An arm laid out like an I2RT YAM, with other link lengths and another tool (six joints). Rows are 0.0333 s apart.
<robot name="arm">
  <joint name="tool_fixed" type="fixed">
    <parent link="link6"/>
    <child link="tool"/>
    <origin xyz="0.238 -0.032 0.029" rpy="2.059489 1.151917 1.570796"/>
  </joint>
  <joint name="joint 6" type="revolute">
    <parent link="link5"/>
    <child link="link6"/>
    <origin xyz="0.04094 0 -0.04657"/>
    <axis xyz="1 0 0"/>
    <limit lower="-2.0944" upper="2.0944"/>
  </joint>
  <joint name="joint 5" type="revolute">
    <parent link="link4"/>
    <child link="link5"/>
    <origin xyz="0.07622 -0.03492 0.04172"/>
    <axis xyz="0 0 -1"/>
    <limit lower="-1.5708" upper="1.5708"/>
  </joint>
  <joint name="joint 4" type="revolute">
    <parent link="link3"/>
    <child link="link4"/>
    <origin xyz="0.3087 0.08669 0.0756"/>
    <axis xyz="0 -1 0"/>
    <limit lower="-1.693" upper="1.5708"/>
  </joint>
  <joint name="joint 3" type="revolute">
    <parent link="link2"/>
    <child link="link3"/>
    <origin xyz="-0.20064 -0.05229 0"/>
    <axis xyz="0 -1 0"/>
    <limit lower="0" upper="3.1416"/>
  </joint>
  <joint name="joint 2" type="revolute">
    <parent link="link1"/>
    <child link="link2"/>
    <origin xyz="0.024 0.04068 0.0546"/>
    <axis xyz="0 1 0"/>
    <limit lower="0" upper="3.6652"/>
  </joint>
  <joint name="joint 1" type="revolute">
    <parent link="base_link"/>
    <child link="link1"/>
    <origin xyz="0 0 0.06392"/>
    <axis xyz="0 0 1"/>
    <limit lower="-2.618" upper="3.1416"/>
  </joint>
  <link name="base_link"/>
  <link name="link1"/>
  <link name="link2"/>
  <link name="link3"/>
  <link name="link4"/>
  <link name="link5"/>
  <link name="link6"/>
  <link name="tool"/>
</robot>
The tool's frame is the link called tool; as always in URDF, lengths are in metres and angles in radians.
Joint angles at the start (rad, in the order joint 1, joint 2, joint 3, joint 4, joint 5, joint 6):
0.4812 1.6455 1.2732 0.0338 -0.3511 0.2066
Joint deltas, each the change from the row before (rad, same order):
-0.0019 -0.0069 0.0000 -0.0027 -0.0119 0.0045
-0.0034 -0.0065 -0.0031 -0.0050 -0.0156 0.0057
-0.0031 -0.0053 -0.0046 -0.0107 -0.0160 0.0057
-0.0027 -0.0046 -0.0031 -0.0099 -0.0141 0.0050
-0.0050 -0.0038 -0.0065 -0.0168 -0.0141 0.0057
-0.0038 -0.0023 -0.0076 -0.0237 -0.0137 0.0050
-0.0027 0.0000 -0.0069 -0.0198 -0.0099 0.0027
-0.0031 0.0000 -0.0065 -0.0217 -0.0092 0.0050
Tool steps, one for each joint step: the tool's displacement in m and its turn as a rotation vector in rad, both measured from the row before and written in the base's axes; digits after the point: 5 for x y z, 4 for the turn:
-0.00193 0.00109 0.00376 0.0082 0.0013 0.0079
-0.00258 0.00071 0.00074 0.0073 0.0079 0.0096
-0.00345 0.00061 -0.00290 0.0036 0.0155 0.0102
-0.00303 0.00057 -0.00210 0.0035 0.0134 0.0090
-0.00322 -0.00128 -0.00707 -0.0010 0.0239 0.0063
-0.00462 -0.00115 -0.01087 -0.0055 0.0320 0.0072
-0.00400 -0.00109 -0.01052 -0.0068 0.0277 0.0054
-0.00410 -0.00167 -0.01084 -0.0062 0.0308 0.0033

